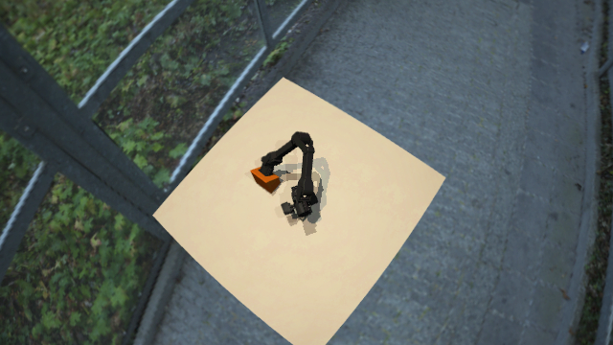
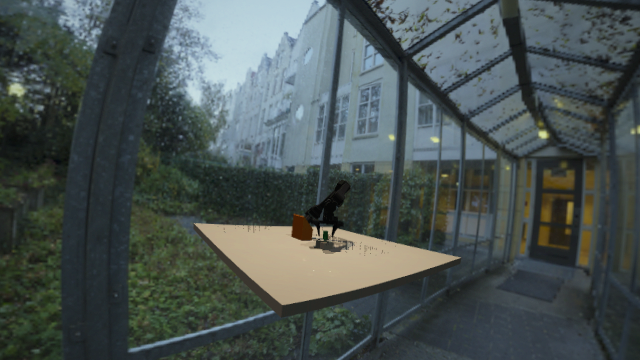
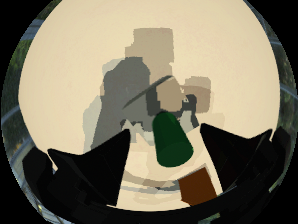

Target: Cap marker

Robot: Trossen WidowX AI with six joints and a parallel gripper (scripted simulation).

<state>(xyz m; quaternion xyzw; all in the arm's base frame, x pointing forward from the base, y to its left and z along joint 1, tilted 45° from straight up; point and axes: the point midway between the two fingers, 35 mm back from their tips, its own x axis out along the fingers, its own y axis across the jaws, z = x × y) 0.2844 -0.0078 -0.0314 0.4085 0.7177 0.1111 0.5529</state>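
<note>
Now: gripper tip 10 mm below the green cap. Round my gripper tip: grey holder block: 50 mm below.
</note>
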